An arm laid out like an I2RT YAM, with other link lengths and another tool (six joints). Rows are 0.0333 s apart.
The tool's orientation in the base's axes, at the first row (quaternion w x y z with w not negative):
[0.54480, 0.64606, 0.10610, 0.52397]
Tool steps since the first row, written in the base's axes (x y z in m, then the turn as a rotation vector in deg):
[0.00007, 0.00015, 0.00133, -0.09, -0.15, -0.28]
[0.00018, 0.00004, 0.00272, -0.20, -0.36, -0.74]
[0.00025, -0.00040, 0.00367, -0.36, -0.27, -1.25]
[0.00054, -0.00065, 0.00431, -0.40, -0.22, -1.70]
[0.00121, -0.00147, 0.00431, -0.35, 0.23, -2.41]
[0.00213, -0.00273, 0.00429, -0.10, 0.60, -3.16]
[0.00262, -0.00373, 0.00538, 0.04, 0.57, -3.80]
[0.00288, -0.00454, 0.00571, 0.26, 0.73, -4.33]
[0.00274, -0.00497, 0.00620, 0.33, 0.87, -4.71]
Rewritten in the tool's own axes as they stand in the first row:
[0.00088, 0.00100, 0.00016, -0.30, -0.13, -0.02]
[0.00163, 0.00212, 0.00051, -0.76, -0.38, -0.05]
[0.00188, 0.00304, 0.00096, -1.05, -0.76, -0.30]
[0.00219, 0.00353, 0.00143, -1.28, -1.13, -0.43]
[0.00190, 0.00355, 0.00245, -1.34, -1.90, -0.76]
[0.00139, 0.00362, 0.00392, -1.39, -2.76, -0.89]
[0.00150, 0.00468, 0.00506, -1.71, -3.33, -0.85]
[0.00123, 0.00515, 0.00579, -1.80, -3.92, -0.84]
[0.00114, 0.00577, 0.00600, -1.89, -4.32, -0.93]

